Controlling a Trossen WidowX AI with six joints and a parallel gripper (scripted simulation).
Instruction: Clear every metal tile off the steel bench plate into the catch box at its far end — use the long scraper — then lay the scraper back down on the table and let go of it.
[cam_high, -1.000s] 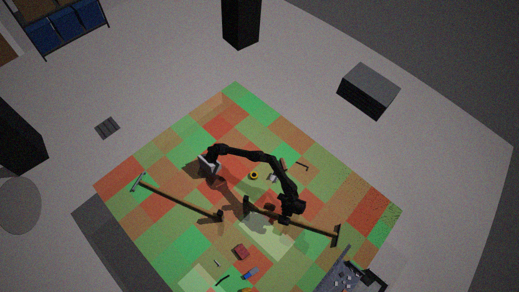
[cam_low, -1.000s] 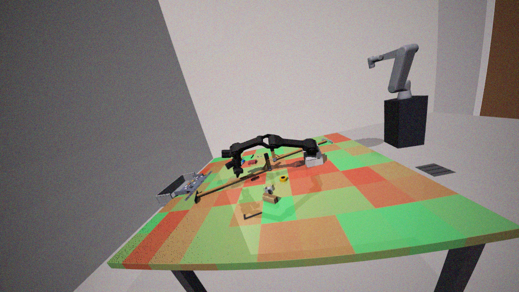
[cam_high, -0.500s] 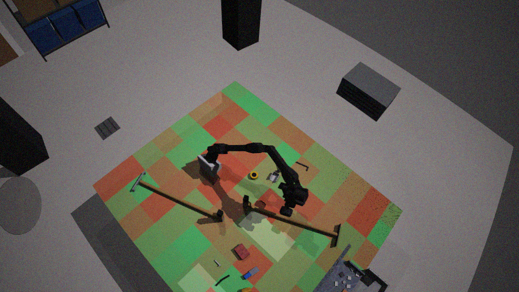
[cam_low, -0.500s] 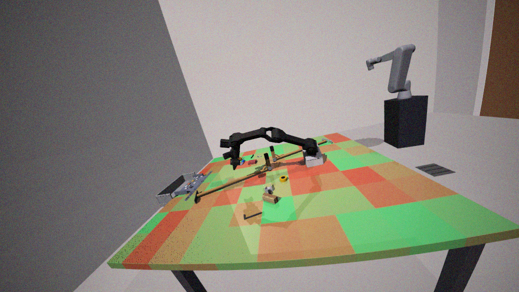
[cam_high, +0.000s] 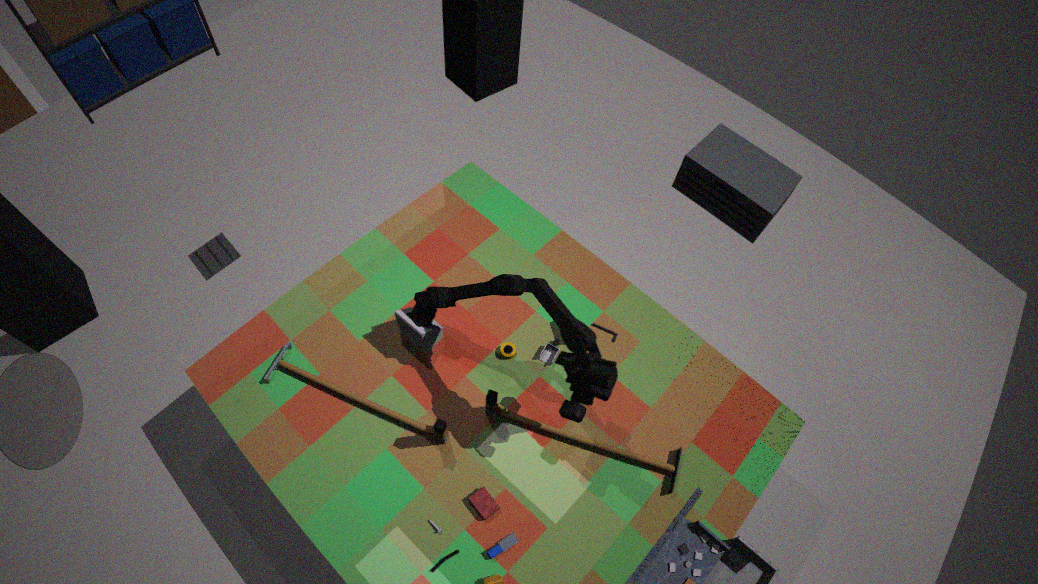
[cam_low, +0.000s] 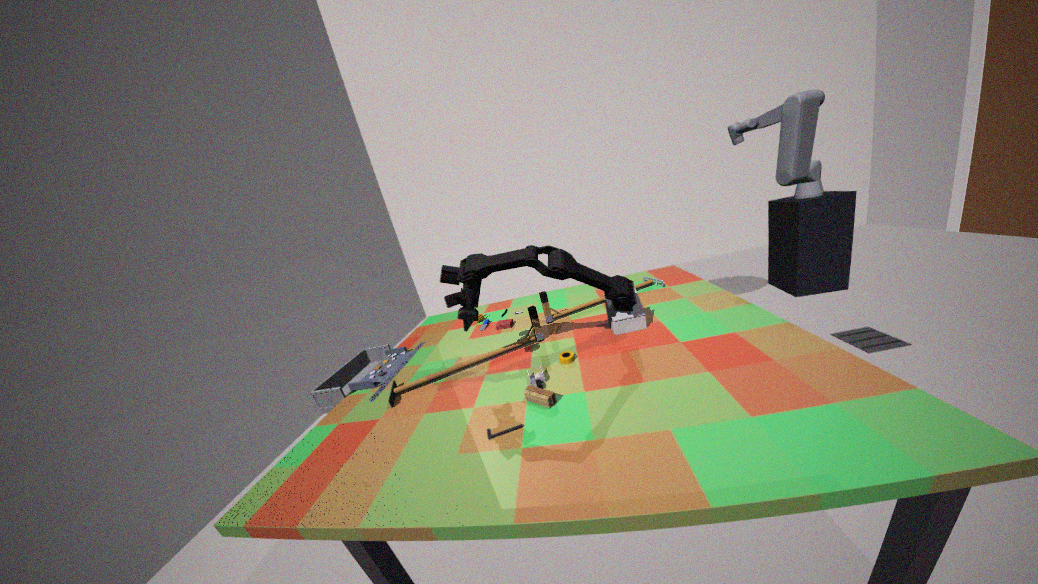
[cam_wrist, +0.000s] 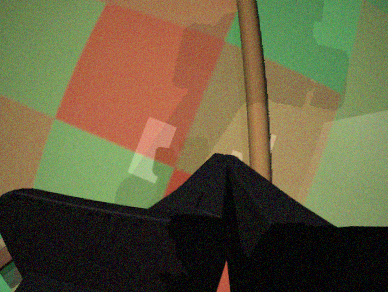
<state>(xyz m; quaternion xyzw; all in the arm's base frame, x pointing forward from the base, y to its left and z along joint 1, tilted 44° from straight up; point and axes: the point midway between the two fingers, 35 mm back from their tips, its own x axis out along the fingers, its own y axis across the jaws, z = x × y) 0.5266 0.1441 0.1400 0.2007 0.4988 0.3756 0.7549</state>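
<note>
Now: gripper tip 40 mm short of the long scraper, 40 mm to the left of it and 110 mm above it. Round my gripper tip: wooden block (250 mm behind, 170 mm to the left, 150 mm below); yellow tape roll (320 mm behind, 30 mm to the right, 160 mm below); hex key (160 mm behind, 280 mm to the left, 160 mm below).
</note>
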